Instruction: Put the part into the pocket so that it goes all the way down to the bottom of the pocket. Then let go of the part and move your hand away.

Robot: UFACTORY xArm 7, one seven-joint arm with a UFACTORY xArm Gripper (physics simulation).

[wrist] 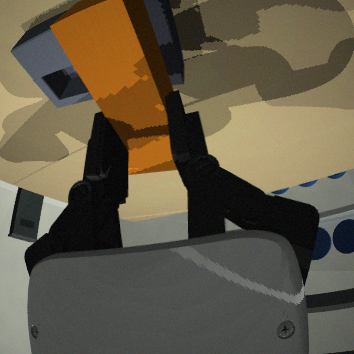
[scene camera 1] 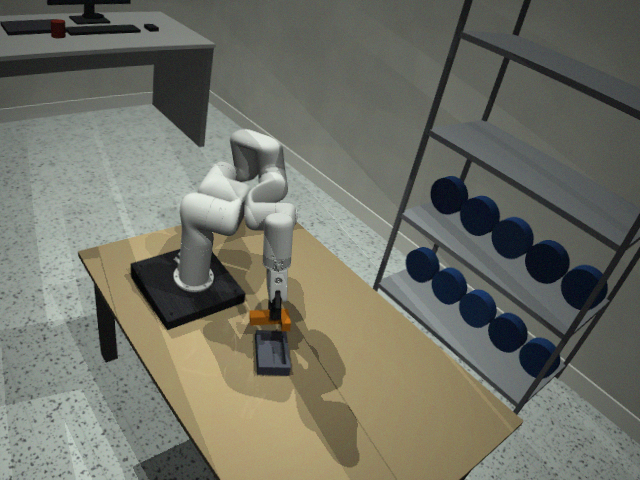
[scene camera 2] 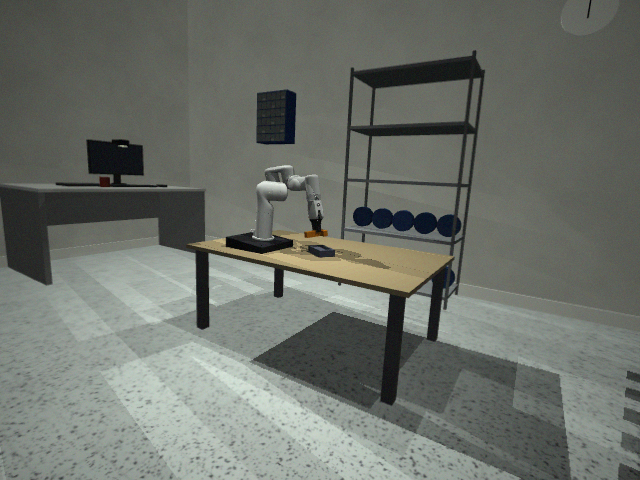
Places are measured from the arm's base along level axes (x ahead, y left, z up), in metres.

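Pixels of known places: gripper, between the fingertips: (wrist: 144, 118) (scene camera 1: 274, 315) (scene camera 2: 317, 232); arm's base, origin of its link: (scene camera 1: 193, 277) (scene camera 2: 263, 238).
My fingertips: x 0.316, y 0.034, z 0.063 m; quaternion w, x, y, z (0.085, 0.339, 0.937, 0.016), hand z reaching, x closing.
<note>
For each thing: its middle in the pictures, then the offset to it from my fingertips. Level surfaces: height alone.
- orange part, middle of its body: (wrist: 111, 98) (scene camera 1: 269, 320) (scene camera 2: 316, 233) dx +0.003, dy -0.020, dz -0.007 m
- dark grey-blue block with the pocket, middle of its body: (wrist: 97, 49) (scene camera 1: 272, 352) (scene camera 2: 321, 250) dx +0.044, dy -0.035, dz -0.092 m
- wooden table, height of its surface: dz -0.110 m
The orange part (scene camera 1: 261, 317) (scene camera 2: 315, 234) (wrist: 107, 55) is held up in the air, roughly level, with a short leg at one end in the scene camera 1 view. My gripper (scene camera 1: 275, 316) (scene camera 2: 316, 230) (wrist: 144, 118) is shut on it, one black finger on each side. The dark grey-blue block with the pocket (scene camera 1: 272, 370) (scene camera 2: 321, 251) (wrist: 42, 60) sits on the table, lower than the part and nearer to scene camera 1. In the wrist view the part covers much of the block. The pocket's recess is open at the top; part of its floor is shaded.
The arm stands on a black base plate (scene camera 1: 170, 312) (scene camera 2: 248, 245) on the wooden table (scene camera 1: 413, 397) (scene camera 2: 372, 268). A grey shelf rack (scene camera 1: 421, 155) (scene camera 2: 347, 155) with blue discs stands beyond the table. A desk (scene camera 1: 178, 93) (scene camera 2: 180, 206) with a monitor and a red cup (scene camera 1: 57, 28) (scene camera 2: 104, 181) is behind.
</note>
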